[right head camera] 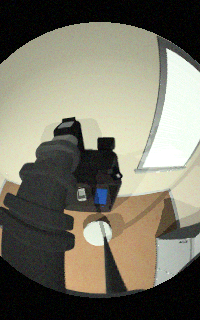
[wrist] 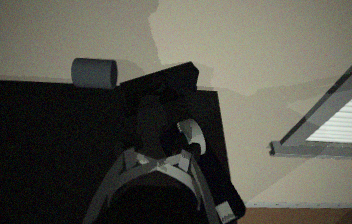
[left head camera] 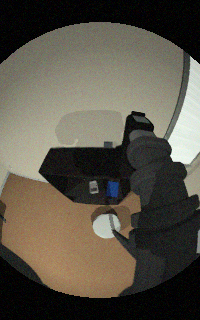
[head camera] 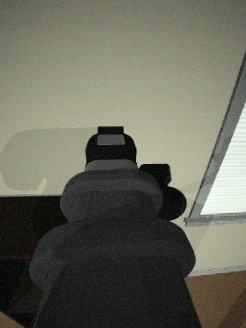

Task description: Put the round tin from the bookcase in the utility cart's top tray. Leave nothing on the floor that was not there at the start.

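Observation:
The round tin [wrist: 94, 73] [left head camera: 108, 144] is a grey-blue cylinder. It stands on the top board of the dark bookcase [wrist: 57, 128] [left head camera: 71, 157] [right head camera: 112, 190] [head camera: 17, 222], at the back by the wall. My gripper [wrist: 158, 146] shows only in the wrist view. It is folded in close to the arm, in front of the bookcase's right end, lower than the tin and to its right. Its fingers stand apart with nothing of the task between them. The thick arm hides the tin in the head view. The utility cart is not in view.
A black-and-white item [wrist: 194, 137] [right head camera: 116, 175] lies at the bookcase's right end. A blue box [left head camera: 112, 189] [right head camera: 101, 196] and a small white item [left head camera: 94, 186] [right head camera: 81, 194] sit on a lower shelf. A white disc [left head camera: 103, 226] [right head camera: 95, 233] lies below. Right are a window [head camera: 231, 176] [wrist: 334, 131] and a white cabinet [right head camera: 176, 257].

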